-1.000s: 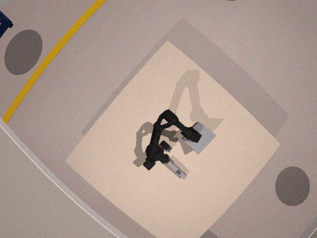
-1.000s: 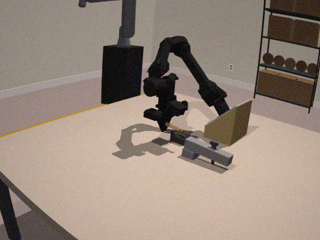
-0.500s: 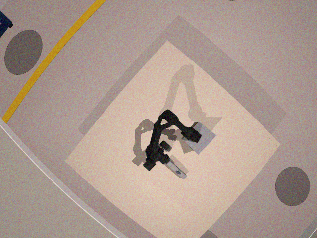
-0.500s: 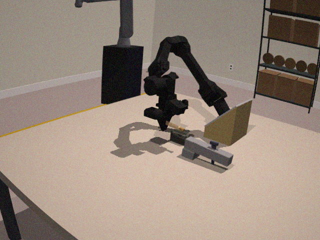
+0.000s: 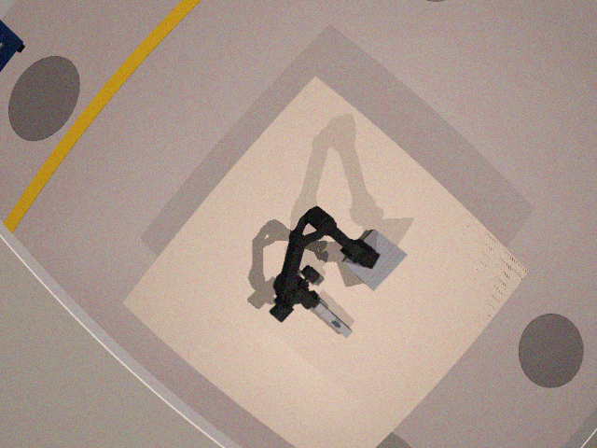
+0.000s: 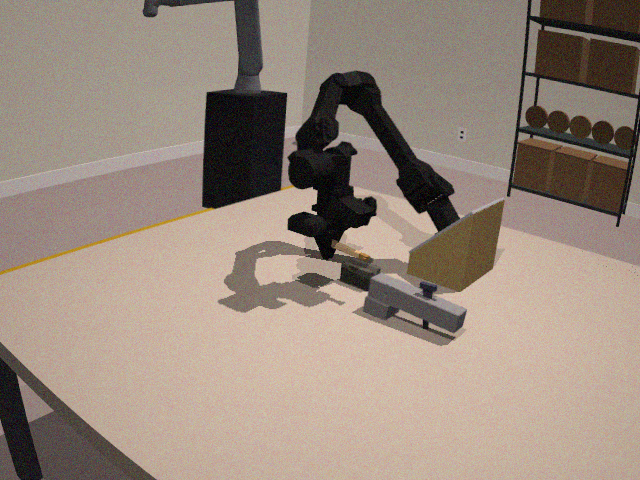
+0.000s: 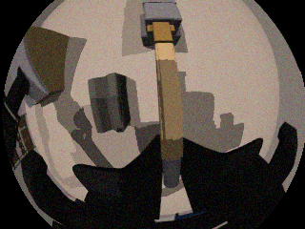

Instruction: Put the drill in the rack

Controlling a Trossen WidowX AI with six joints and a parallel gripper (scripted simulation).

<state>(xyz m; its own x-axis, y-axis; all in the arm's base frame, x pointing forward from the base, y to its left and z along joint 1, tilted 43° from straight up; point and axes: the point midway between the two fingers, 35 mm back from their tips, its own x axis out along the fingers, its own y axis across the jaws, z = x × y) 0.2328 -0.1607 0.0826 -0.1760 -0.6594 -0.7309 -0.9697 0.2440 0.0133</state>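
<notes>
Now: the drill 4 cm to the left of my gripper tip, 3 cm above it and 1 cm ahead of it. From my gripper tip the other things lie so: housing block: 20 cm to the left, 4 cm ahead, 3 cm below; rack: 6 cm behind, 5 cm to the left, 4 cm below; key: 22 cm to the left, 5 cm ahead, 1 cm below.
</notes>
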